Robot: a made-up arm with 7 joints. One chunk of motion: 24 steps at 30 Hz.
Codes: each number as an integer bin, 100 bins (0 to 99) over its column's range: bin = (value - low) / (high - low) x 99, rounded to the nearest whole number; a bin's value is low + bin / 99 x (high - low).
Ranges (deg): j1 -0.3..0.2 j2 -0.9..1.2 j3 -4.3..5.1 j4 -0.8..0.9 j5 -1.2..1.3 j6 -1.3..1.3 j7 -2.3..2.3
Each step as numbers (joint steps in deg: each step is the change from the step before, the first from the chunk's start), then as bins.
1 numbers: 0.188 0.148 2.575 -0.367 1.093 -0.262 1.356
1 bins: 97 49 72 25 91 40 79
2 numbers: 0.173 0.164 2.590 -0.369 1.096 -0.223 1.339
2 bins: 94 50 73 25 91 41 78
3 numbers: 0.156 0.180 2.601 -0.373 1.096 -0.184 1.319
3 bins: 90 51 73 25 91 42 78
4 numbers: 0.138 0.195 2.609 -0.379 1.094 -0.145 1.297
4 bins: 87 52 73 25 91 44 77
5 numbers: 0.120 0.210 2.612 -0.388 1.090 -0.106 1.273
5 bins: 83 52 73 24 91 45 77
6 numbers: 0.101 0.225 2.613 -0.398 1.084 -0.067 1.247
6 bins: 79 53 73 23 90 47 76
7 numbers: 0.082 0.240 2.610 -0.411 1.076 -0.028 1.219
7 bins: 76 54 73 23 90 48 76
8 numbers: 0.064 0.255 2.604 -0.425 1.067 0.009 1.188
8 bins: 72 54 73 22 90 50 75
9 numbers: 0.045 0.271 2.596 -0.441 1.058 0.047 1.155
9 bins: 68 55 73 21 89 51 74
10 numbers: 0.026 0.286 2.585 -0.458 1.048 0.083 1.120
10 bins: 65 56 73 20 89 53 74
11 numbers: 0.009 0.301 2.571 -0.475 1.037 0.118 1.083
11 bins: 61 57 72 19 89 54 73
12 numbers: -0.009 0.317 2.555 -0.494 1.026 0.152 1.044
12 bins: 58 57 72 18 88 55 72
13 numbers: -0.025 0.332 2.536 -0.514 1.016 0.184 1.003
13 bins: 54 58 72 17 88 57 71
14 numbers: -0.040 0.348 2.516 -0.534 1.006 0.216 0.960
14 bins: 51 59 72 15 87 58 70
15 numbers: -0.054 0.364 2.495 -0.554 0.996 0.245 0.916
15 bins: 49 60 72 14 87 59 69
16 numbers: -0.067 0.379 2.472 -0.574 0.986 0.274 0.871
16 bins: 46 60 71 13 87 60 68
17 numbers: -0.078 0.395 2.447 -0.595 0.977 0.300 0.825
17 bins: 44 61 71 12 86 61 67
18 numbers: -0.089 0.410 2.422 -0.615 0.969 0.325 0.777
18 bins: 42 62 71 11 86 62 66
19 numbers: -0.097 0.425 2.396 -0.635 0.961 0.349 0.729
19 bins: 40 62 71 10 86 63 65
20 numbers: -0.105 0.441 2.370 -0.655 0.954 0.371 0.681
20 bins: 39 63 70 8 85 64 64
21 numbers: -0.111 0.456 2.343 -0.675 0.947 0.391 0.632
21 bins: 37 64 70 7 85 64 63
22 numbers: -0.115 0.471 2.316 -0.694 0.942 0.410 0.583
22 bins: 37 65 70 6 85 65 62
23 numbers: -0.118 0.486 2.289 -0.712 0.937 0.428 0.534
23 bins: 36 65 69 5 85 66 61
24 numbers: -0.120 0.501 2.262 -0.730 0.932 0.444 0.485
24 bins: 36 66 69 4 84 66 60
